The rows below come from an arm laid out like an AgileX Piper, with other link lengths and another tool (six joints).
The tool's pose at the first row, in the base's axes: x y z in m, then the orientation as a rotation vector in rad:
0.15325 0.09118 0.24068 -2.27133 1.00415 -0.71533
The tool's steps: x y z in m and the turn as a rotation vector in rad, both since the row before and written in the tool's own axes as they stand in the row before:
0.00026 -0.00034 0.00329 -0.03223 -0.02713 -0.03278
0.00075 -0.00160 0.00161 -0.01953 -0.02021 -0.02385
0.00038 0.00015 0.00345 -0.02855 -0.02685 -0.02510
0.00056 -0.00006 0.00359 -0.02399 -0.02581 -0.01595
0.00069 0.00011 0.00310 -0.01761 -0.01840 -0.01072
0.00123 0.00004 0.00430 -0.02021 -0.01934 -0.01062
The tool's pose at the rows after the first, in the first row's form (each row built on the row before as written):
0.15572 0.09205 0.23864 -2.32395 0.97451 -0.68473
0.15796 0.09288 0.23865 -2.35846 0.94996 -0.66272
0.16020 0.09344 0.23606 -2.40191 0.92546 -0.62950
0.16265 0.09406 0.23345 -2.43514 0.90891 -0.59508
0.16475 0.09436 0.23108 -2.45859 0.89787 -0.56985
0.16783 0.09468 0.22785 -2.48410 0.88763 -0.54229

